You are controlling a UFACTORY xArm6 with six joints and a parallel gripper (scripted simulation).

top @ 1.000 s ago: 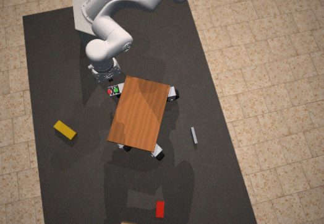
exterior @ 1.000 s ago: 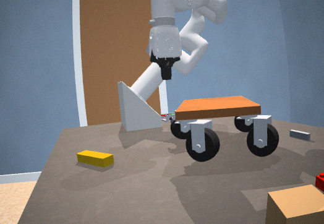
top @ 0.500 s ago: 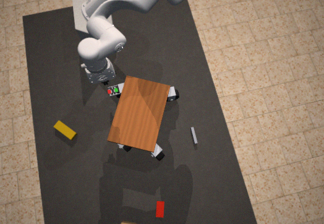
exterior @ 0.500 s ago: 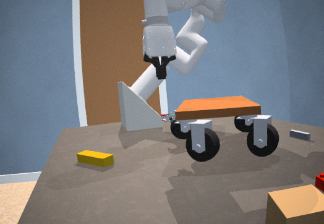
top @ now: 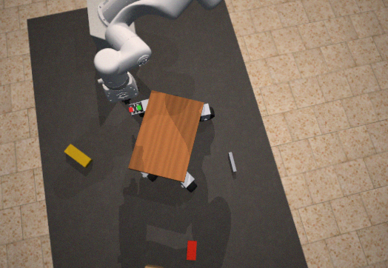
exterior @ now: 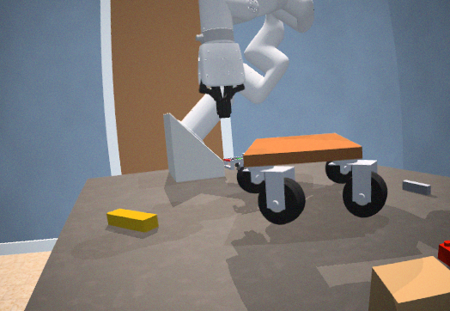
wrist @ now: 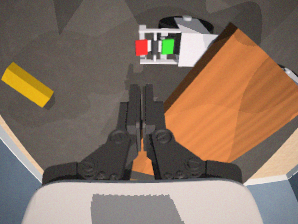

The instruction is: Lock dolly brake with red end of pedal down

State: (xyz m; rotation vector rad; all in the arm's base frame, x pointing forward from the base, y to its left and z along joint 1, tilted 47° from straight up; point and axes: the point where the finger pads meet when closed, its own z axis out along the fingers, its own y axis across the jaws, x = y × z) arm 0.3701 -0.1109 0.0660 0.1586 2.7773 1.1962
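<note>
Now: the pedal 10 mm to the left of my hand and 120 mm below it. Also, from my hand: grey bar: 300 mm ahead, 310 mm to the left, 190 mm below; red block: 550 mm ahead, 60 mm to the left, 190 mm below; yellow block: 90 mm ahead, 250 mm to the right, 190 mm below.
</note>
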